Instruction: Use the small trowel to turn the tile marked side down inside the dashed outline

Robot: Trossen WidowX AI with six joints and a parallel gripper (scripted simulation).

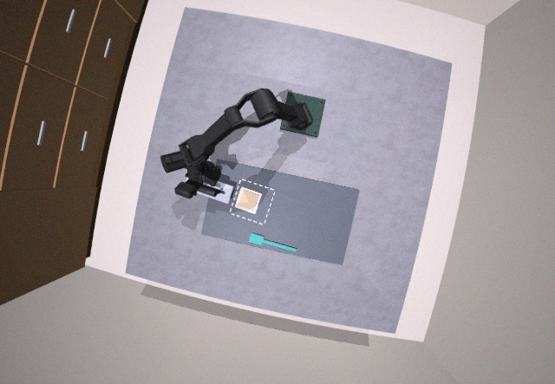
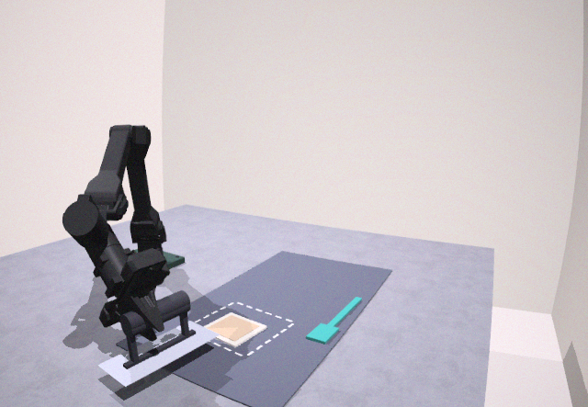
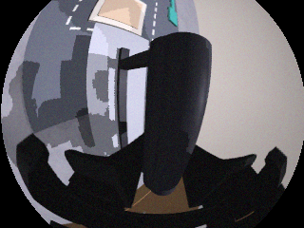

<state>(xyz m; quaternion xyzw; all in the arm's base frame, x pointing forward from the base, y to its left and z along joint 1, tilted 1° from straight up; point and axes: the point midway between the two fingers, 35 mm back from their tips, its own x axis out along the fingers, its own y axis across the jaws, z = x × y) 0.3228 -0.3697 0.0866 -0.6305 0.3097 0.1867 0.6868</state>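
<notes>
Right now my gripper tip is 300 mm to the right of the teal trowel, 190 mm short of it and 80 mm above it. Also, from my gripper tip: grey mat: 340 mm to the left, 100 mm below, 50 mm ahead; tile: 200 mm to the left, 80 mm below, 10 mm ahead.
</notes>
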